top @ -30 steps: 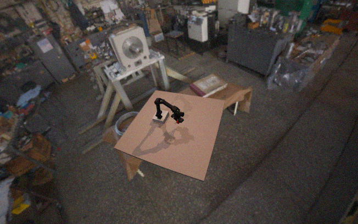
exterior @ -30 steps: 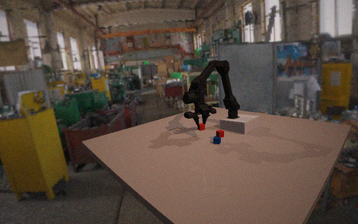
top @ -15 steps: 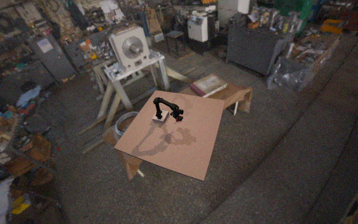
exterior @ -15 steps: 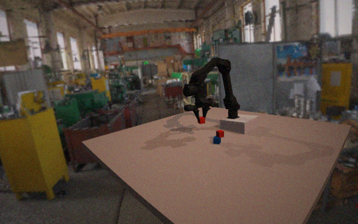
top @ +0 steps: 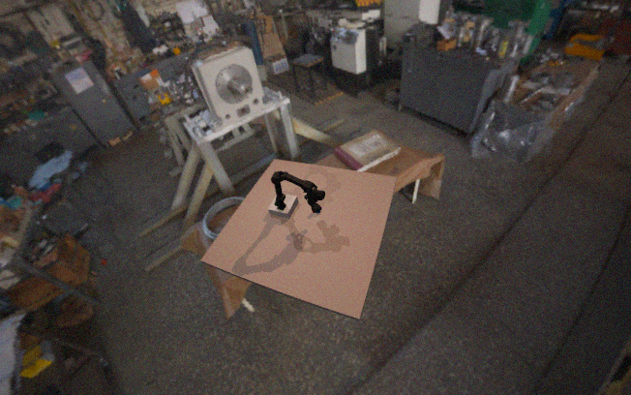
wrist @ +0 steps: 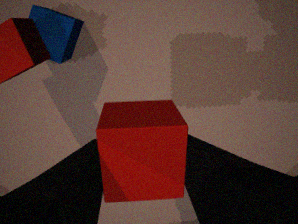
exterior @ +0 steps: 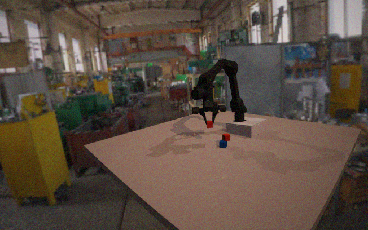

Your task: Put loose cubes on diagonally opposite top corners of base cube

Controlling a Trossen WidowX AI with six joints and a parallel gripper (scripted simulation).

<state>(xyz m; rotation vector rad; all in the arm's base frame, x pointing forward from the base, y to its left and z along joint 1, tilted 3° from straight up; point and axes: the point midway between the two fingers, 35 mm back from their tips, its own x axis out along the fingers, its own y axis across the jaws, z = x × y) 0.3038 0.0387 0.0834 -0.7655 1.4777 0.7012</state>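
Right now my gripper tip is 10 cm above the blue cube, 8 cm to the right of it and 2 cm past it.
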